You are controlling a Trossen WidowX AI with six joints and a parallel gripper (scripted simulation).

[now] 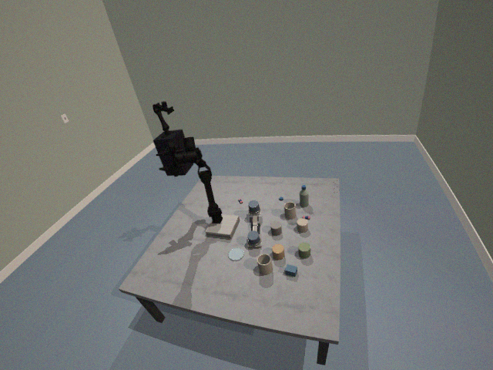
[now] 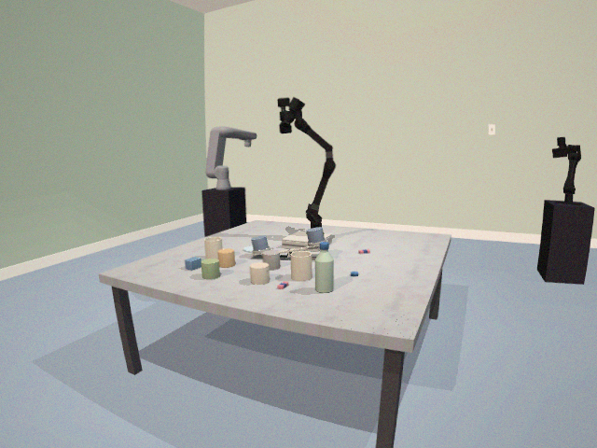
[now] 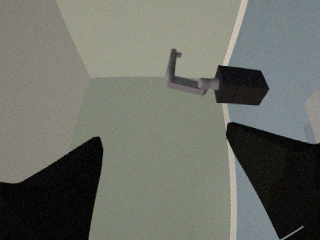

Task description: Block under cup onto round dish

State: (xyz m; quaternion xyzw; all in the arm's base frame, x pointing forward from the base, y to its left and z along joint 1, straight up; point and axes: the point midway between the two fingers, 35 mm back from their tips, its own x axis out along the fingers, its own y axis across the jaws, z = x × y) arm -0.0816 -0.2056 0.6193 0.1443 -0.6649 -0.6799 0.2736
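Right now my gripper tip is 420 mm short of the blue-grey cup, 50 mm to the right of it and 610 mm above it. Round my gripper tip: grey cylinder (530 mm ahead, 190 mm to the left, 640 mm below); pale blue round dish (310 mm ahead, 30 mm to the right, 670 mm below); balance beam (400 mm ahead, 200 mm to the left, 630 mm below).
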